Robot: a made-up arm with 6 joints.
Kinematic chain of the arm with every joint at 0, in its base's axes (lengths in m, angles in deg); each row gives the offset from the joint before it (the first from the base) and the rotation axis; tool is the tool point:
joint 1: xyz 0 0 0.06 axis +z
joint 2: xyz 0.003 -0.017 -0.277 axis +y
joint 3: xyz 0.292 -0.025 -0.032 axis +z
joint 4: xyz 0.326 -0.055 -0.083 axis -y
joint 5: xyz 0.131 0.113 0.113 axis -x
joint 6: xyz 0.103 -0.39 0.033 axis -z
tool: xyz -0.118 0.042 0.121
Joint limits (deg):
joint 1: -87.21..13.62
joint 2: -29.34..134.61
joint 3: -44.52..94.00
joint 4: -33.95..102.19
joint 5: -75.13..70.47
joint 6: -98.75..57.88
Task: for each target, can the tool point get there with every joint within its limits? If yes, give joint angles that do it. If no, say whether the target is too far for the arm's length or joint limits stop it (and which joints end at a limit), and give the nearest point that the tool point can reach.
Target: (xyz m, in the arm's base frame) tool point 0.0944 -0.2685 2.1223
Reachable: no: too far | nearest point 0.1659 -0.4718 0.6599 | short by 1.478 m
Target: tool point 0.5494 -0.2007 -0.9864
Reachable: yes | joints 6.01 52.19 24.21 11.20 -27.07 -80.80
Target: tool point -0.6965 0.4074 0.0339
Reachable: no: joint limits stop it (at a limit: joint 2, joint 3, joint 4, joint 5, joint 6) | nearest point -0.6418 0.3754 -0.1073 | short by 0.155 m
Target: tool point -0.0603 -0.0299 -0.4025
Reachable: yes | joints -16.44 119.07 -15.75 91.86 44.92 41.31
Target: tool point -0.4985 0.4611 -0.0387
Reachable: no: joint limits stop it (at a limit: joint 2, joint 3, joint 4, joint 5) | nearest point -0.5229 0.4837 -0.1162 | short by 0.084 m
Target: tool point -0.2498 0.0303 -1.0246
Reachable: yes | joints -67.80 100.93 28.73 32.71 -21.41 -43.28
